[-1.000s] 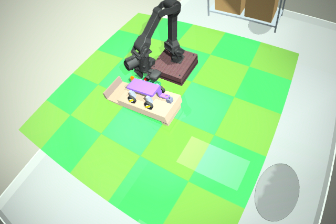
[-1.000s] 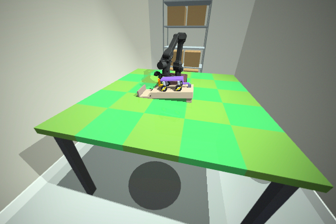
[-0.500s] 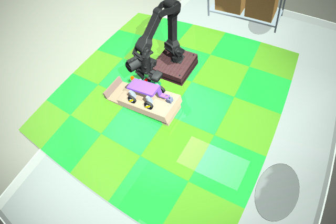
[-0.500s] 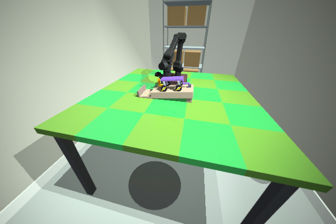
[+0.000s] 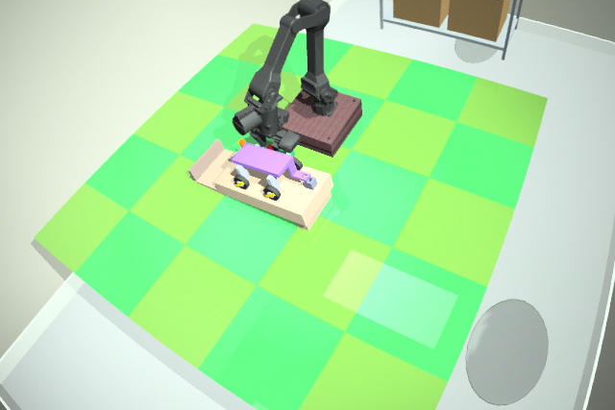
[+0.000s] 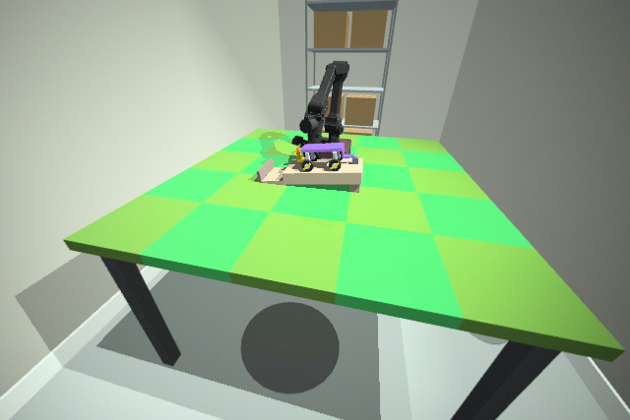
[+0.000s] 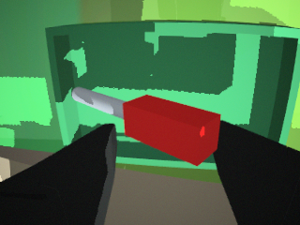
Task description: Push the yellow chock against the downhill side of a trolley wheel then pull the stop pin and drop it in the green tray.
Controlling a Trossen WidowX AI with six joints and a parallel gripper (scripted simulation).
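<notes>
Right now my gripper tip is 130 mm short of the purple trolley, 70 mm to the right of it and 70 mm below it. From my gripper tip the other things lie so: raised end wall (190 mm to the right, 100 mm ahead, 10 mm below); beige ramp (130 mm ahead, 80 mm to the left, 10 mm above); stop pin (20 mm to the right, 10 mm below, 10 mm behind).
</notes>
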